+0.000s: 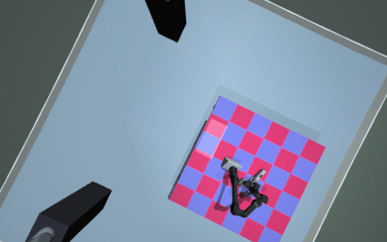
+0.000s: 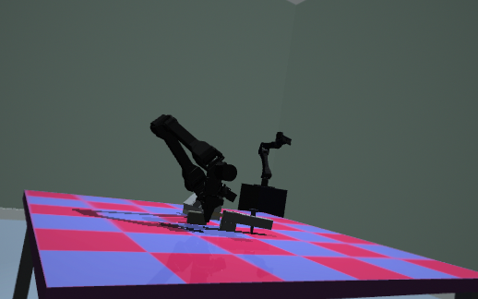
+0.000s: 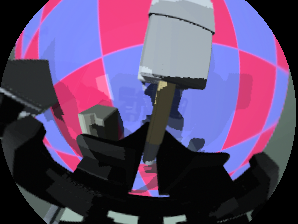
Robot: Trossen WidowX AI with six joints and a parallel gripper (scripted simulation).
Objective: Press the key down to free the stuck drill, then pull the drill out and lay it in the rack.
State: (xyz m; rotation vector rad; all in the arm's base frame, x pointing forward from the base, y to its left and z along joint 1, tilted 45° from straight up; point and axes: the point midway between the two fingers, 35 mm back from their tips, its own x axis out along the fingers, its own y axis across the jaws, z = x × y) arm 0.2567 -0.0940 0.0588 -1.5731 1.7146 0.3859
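My gripper tip is 10 mm short of the drill, 40 mm to the right of it and 30 mm below it. Also, from my gripper tip: grey rack 80 mm behind; then dark key pin 50 mm ahead, 160 mm to the left, 30 mm above; then grey housing block 50 mm ahead, 130 mm to the left, 20 mm above.
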